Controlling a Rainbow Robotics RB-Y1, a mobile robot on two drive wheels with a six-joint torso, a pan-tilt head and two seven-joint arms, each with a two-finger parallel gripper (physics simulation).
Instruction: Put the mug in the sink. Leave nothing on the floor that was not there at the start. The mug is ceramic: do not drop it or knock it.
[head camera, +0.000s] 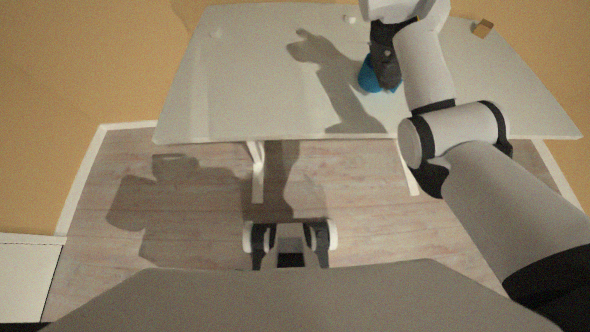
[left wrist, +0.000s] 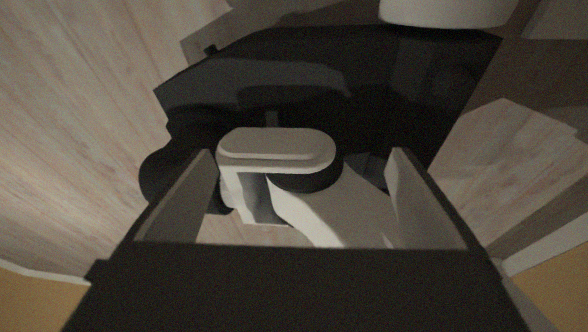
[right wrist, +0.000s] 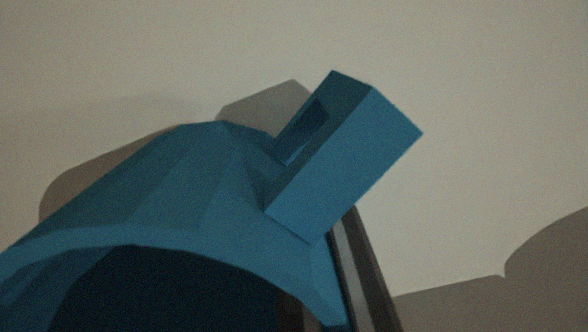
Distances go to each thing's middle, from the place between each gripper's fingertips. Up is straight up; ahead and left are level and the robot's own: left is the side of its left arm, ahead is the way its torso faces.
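The blue mug (right wrist: 206, 220) is 53 cm above my left hand, 49 cm to the right of it and 62 cm ahead of it.
Relative to my right hand, the blue mug is 1 cm above, 1 cm to the left and 4 cm ahead.
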